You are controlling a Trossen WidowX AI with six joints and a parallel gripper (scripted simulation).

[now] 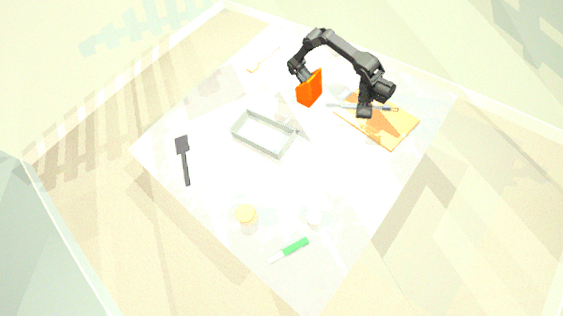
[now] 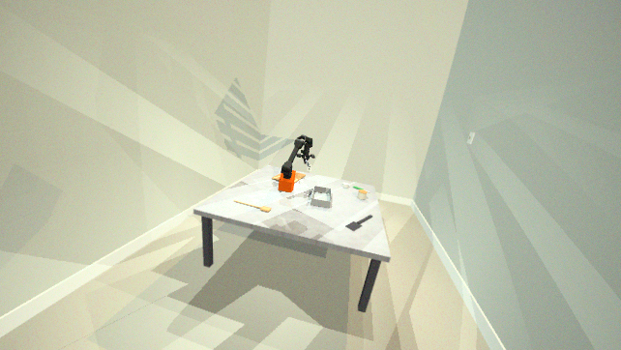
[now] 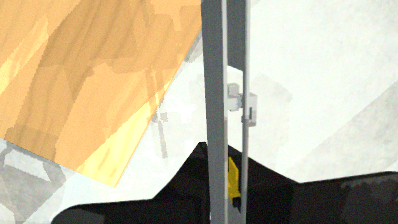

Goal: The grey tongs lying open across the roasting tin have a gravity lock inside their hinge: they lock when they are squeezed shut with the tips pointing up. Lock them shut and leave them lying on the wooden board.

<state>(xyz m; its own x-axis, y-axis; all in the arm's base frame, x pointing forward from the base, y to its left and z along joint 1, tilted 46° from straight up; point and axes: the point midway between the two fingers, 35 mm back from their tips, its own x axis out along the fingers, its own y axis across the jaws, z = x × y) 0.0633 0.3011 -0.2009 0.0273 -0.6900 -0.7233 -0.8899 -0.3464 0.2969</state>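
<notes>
Now: the wooden board 15 cm behind my gripper tip and 18 cm below it. The rest, counted from my gripper tip: yellow mark: 1 cm to the left, 4 cm above; roasting tin: 27 cm ahead, 39 cm to the right, 16 cm below; dark spatula: 61 cm ahead, 66 cm to the right, 18 cm below.
</notes>
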